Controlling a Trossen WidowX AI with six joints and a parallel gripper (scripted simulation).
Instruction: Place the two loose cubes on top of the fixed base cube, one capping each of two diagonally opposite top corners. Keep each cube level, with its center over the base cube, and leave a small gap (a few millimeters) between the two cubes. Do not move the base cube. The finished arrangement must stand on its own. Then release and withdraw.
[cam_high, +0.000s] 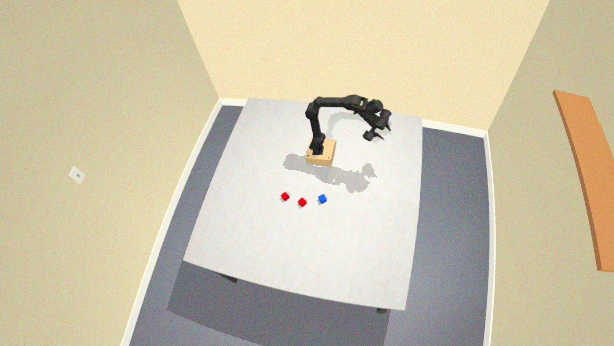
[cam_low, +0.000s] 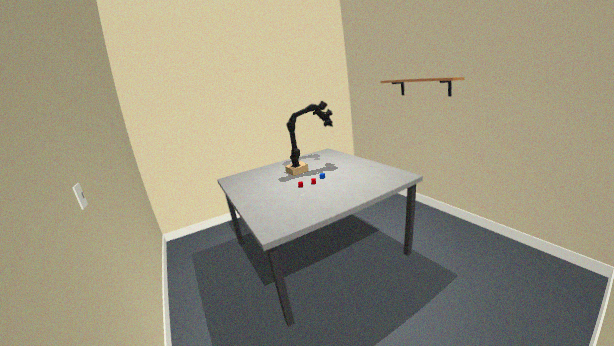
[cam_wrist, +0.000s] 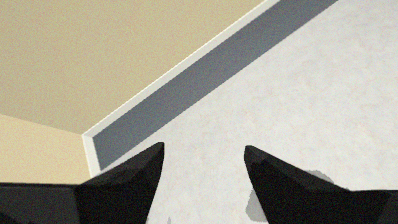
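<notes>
The red cube is 55 cm to the right of my gripper tip, 35 cm below it and 20 cm ahead of it. From my gripper tip the other things lie so: blue cube (35 cm below, 34 cm to the right, 20 cm ahead).
</notes>
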